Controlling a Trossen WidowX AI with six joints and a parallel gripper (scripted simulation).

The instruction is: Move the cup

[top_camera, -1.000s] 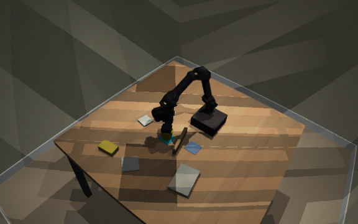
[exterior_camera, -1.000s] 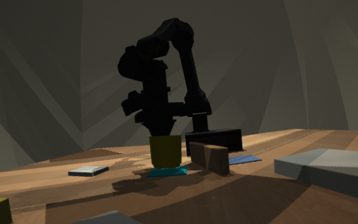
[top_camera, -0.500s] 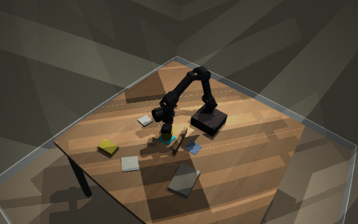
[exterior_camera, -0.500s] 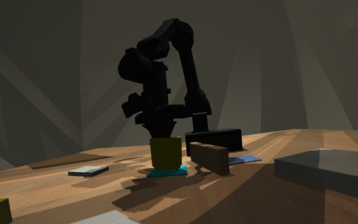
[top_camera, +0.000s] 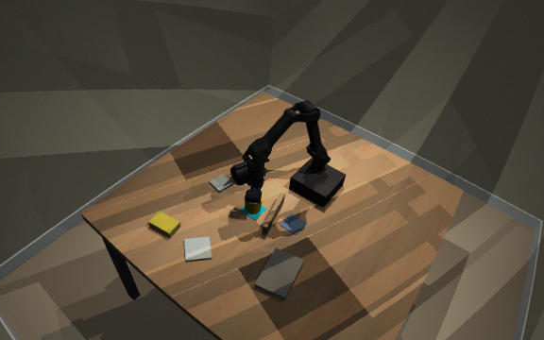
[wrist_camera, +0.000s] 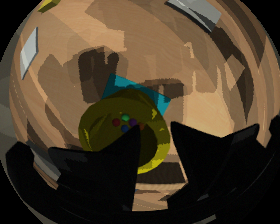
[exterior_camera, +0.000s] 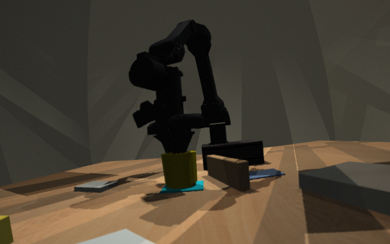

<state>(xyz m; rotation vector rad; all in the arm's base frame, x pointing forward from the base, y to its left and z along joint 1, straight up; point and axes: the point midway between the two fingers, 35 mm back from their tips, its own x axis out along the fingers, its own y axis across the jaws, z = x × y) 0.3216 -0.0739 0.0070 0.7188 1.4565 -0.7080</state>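
The cup lies 2 cm ahead of my gripper tip, 1 cm to the left of it and 1 cm below it. Also, from my gripper tip: cyan pad 2 cm ahead, 2 cm to the left, 5 cm below; then wooden bar 1 cm behind, 10 cm to the left, 3 cm below; then blue pad 5 cm behind, 19 cm to the left, 5 cm below.
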